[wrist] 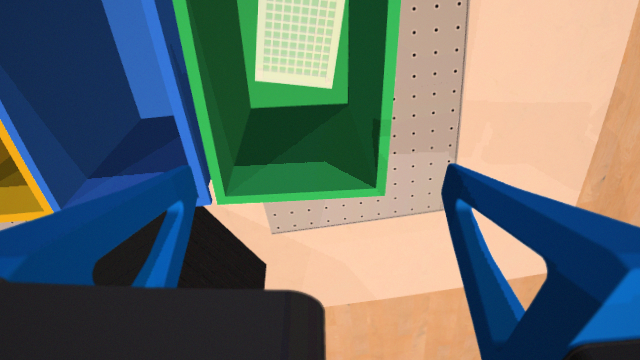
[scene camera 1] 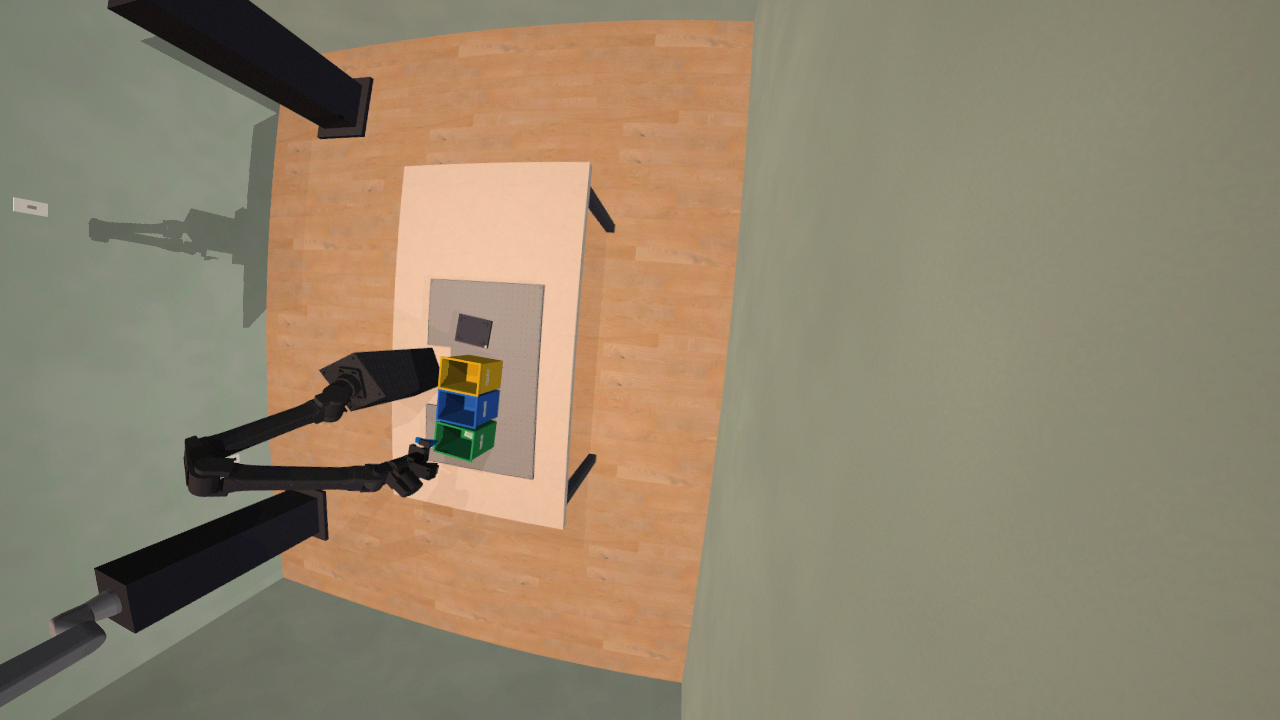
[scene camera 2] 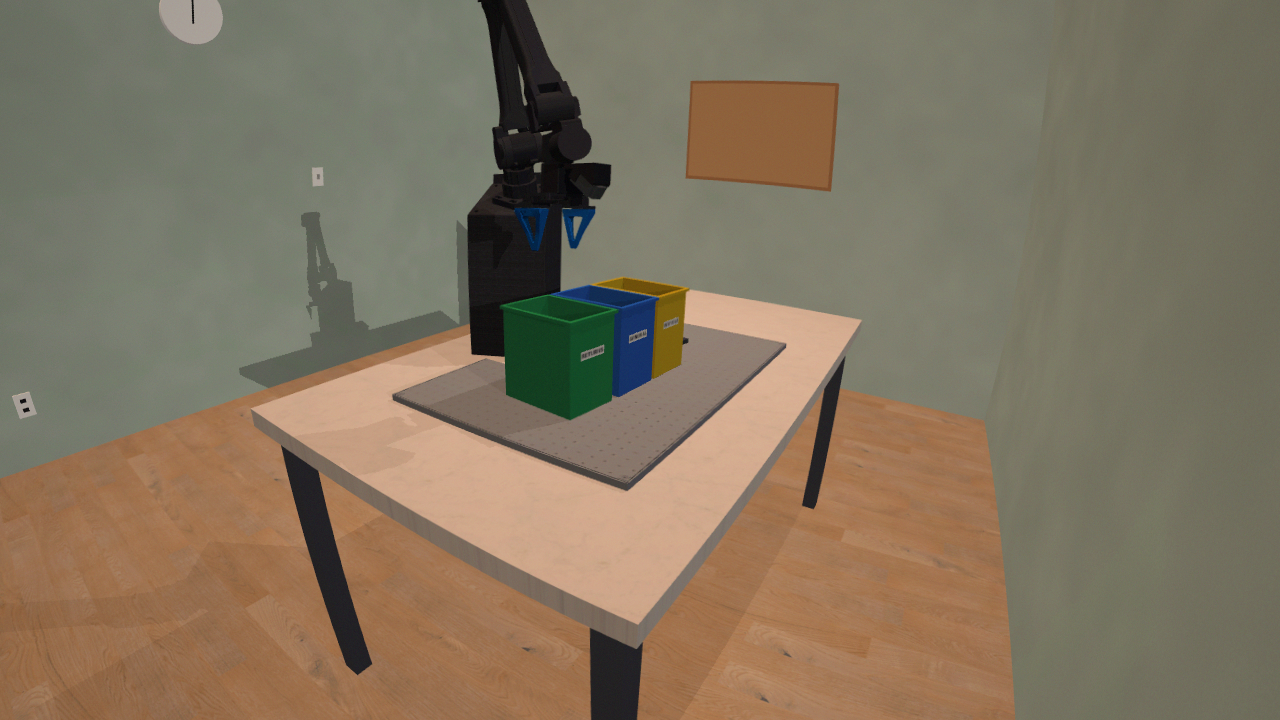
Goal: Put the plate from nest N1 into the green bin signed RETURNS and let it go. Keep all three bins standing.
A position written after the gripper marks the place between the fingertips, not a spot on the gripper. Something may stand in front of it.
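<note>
You can see the gripper [scene camera 2: 554,249], [wrist: 319,178] here. There's a yellow bin [scene camera 2: 670,308], [scene camera 1: 467,374], and there's a blue bin as well [scene camera 2: 634,324], [scene camera 1: 465,410], [wrist: 102,102].
</note>
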